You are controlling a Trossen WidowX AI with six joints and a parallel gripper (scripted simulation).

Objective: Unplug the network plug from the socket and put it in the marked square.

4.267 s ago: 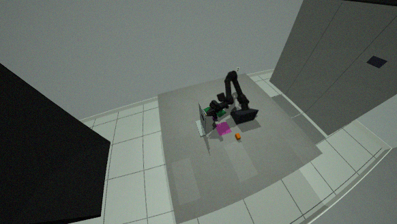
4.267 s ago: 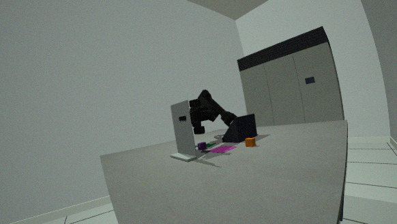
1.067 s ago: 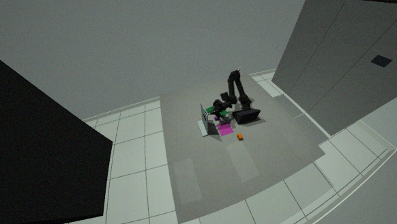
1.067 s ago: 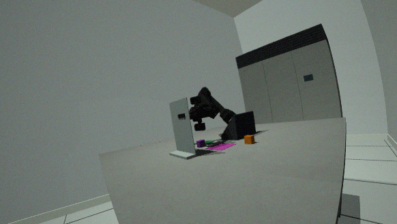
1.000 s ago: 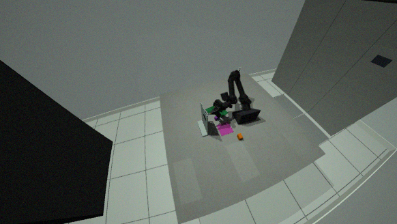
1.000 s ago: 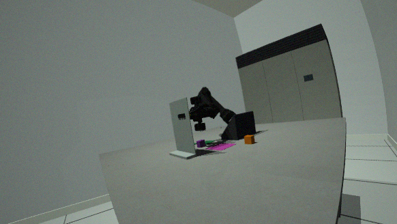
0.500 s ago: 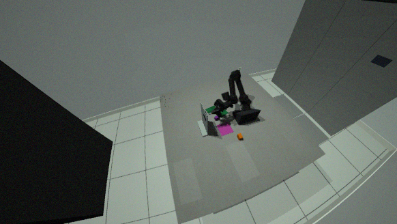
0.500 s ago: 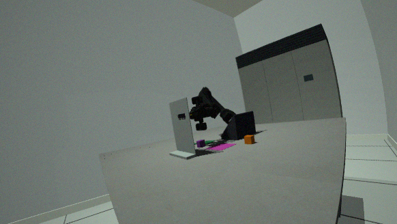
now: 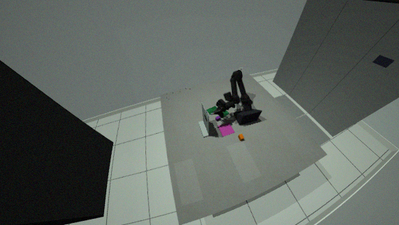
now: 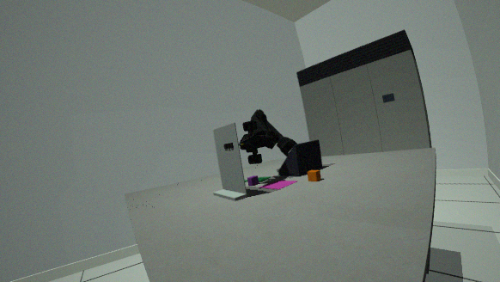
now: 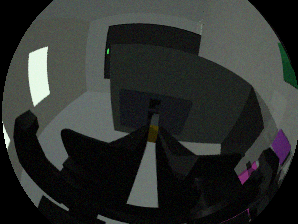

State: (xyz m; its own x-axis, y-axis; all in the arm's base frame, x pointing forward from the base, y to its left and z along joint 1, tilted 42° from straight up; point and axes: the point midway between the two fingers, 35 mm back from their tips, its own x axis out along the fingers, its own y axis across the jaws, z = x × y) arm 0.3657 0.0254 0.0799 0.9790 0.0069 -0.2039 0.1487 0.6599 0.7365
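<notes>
My gripper tip is now 90 mm past the magenta square, 90 mm to the right of it and 190 mm above it. Also, from my gripper tip: network plug 10 mm ahead; then grey panel 80 mm ahead, 70 mm below.
</notes>
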